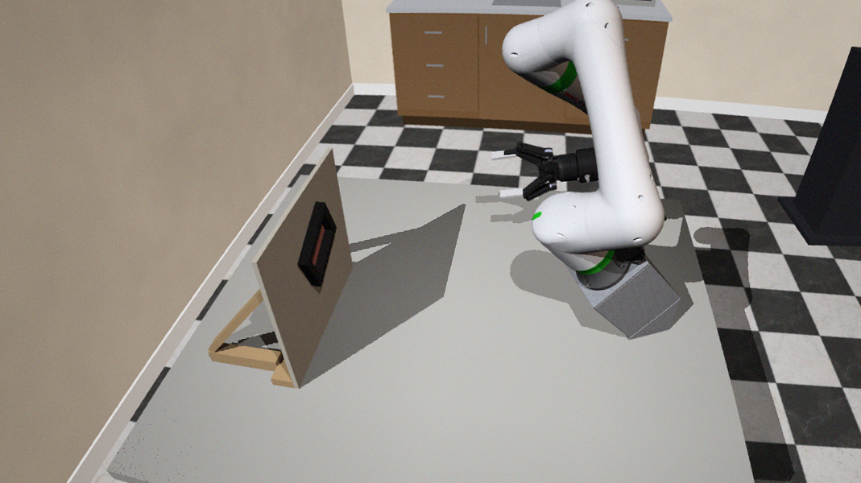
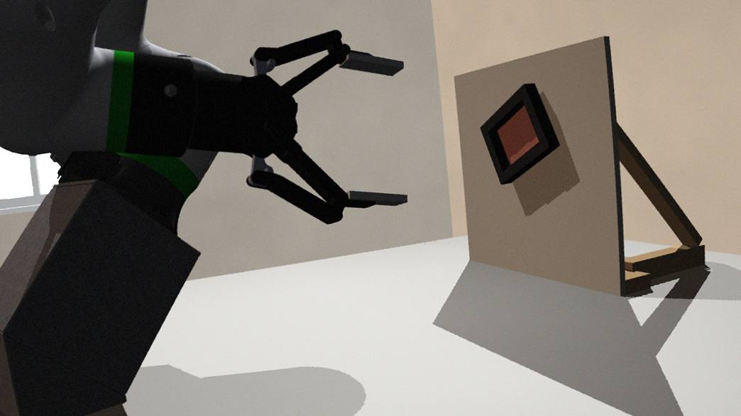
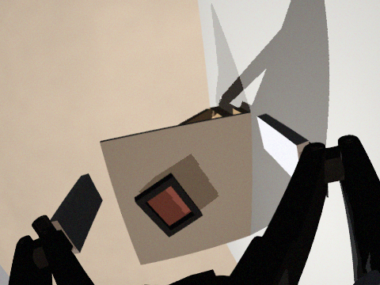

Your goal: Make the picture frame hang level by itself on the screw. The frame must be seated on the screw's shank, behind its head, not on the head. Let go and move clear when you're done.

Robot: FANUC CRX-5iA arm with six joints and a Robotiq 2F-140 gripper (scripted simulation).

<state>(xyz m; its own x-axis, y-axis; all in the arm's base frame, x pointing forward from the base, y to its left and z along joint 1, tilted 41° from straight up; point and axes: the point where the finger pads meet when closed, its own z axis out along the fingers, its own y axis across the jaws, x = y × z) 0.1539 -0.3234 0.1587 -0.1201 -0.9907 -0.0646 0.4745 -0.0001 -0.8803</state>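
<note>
The black picture frame is 460 mm ahead of my hand, 300 mm to the left of it and 20 mm below it. Also, from my hand: tan board 470 mm ahead, 310 mm to the left, 80 mm below.
</note>
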